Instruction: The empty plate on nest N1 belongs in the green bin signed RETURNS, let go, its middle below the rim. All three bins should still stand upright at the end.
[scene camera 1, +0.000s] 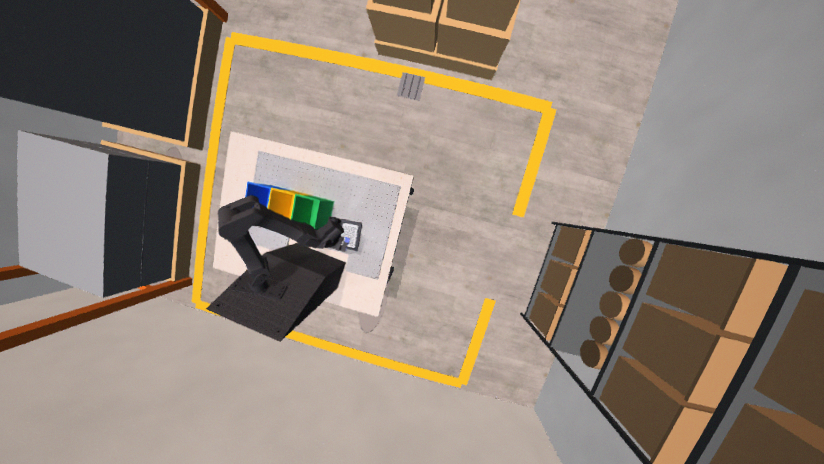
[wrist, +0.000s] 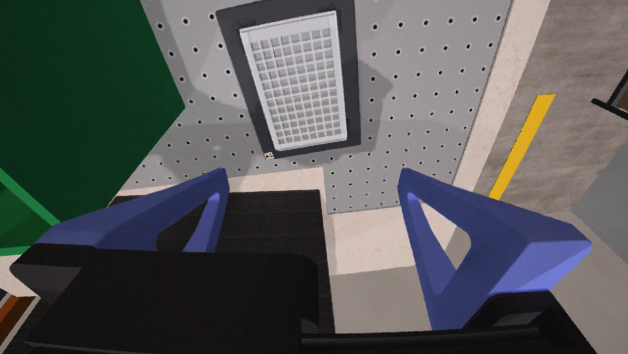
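Where they show: gripper, between the fingertips: (scene camera 1: 340, 238) (wrist: 313, 177); arm's base, origin of its link: (scene camera 1: 260, 288).
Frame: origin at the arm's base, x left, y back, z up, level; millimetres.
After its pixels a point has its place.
Observation:
The white gridded plate (scene camera 1: 351, 230) @(x -280, y -200, z -369 mm) (wrist: 302, 87) @(x -266, y -173, z -373 mm) lies flat in a dark rectangular nest frame (wrist: 352, 100) @(x -310, y -139, z -377 mm). The nest's small label is too small to read. The green bin (scene camera 1: 324, 213) @(x -162, y -299, z -298 mm) (wrist: 75, 75) @(x -154, y -267, z -279 mm) stands upright left of the nest, its dark green outer side filling the upper left of the wrist view; its sign does not show. My gripper (scene camera 1: 344, 243) @(x -269, y -174, z -230 mm) (wrist: 313, 177) @(x -269, y -174, z -230 mm) is open and empty, its blue fingers wide apart above the near end of the nest and not touching the plate.
A yellow bin (scene camera 1: 282, 202) @(x 78, y -361, z -307 mm) and a blue bin (scene camera 1: 258, 194) @(x 200, y -406, z -287 mm) stand upright in a row beyond the green bin, partly behind my arm. The grey perforated board (scene camera 1: 374, 201) @(x -411, y -358, z -389 mm) (wrist: 420, 100) @(x -386, y -104, z -389 mm) lies on the pale table (scene camera 1: 317, 158) @(x -88, y -604, z -401 mm). My arm's black pedestal (scene camera 1: 253, 311) @(x -25, y 65, z 79 mm) stands at the near side.

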